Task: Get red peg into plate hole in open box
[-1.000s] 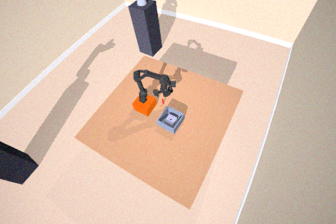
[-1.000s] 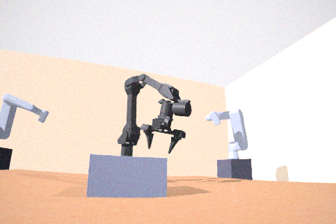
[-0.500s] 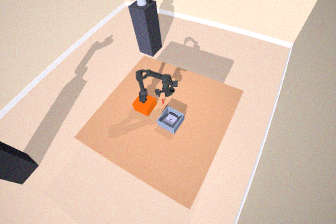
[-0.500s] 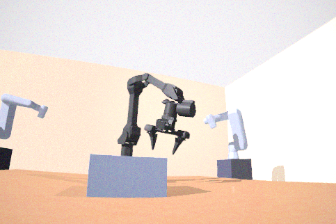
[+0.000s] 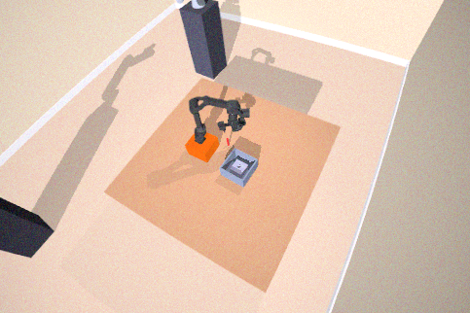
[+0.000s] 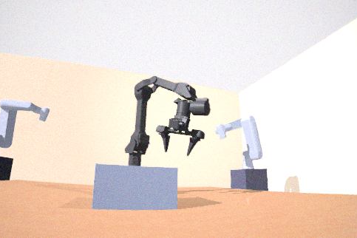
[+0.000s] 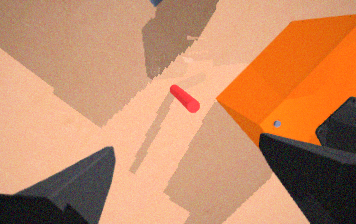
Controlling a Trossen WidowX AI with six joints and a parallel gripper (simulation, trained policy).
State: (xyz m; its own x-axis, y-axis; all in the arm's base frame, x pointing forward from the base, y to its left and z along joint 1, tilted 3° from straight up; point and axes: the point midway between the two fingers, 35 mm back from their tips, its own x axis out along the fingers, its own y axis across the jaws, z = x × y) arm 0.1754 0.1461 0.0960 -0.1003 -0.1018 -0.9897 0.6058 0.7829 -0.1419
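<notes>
The red peg is 2 cm behind my gripper tip, 2 cm to the right of it and 12 cm below it. Also, from my gripper tip: grey box (17 cm ahead, 17 cm to the right, 13 cm below).
</notes>
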